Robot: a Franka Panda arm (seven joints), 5 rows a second.
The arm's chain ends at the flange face. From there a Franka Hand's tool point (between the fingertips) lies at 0.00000 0.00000 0.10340 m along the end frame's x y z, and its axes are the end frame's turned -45 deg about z.
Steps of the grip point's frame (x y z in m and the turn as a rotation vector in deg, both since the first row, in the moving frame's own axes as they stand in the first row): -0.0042, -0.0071, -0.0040, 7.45, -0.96, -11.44; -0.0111, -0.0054, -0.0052, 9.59, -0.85, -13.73; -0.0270, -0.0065, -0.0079, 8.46, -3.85, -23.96; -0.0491, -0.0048, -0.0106, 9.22, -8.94, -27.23
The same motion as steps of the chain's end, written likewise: 0.0035, 0.0051, -0.0031, 4.59, -5.95, -11.44; 0.0028, 0.0134, -0.0038, 6.18, -7.38, -13.73; -0.0073, 0.0170, -0.0066, 3.26, -8.70, -23.96; -0.0159, 0.0263, -0.0081, 0.20, -12.84, -27.23
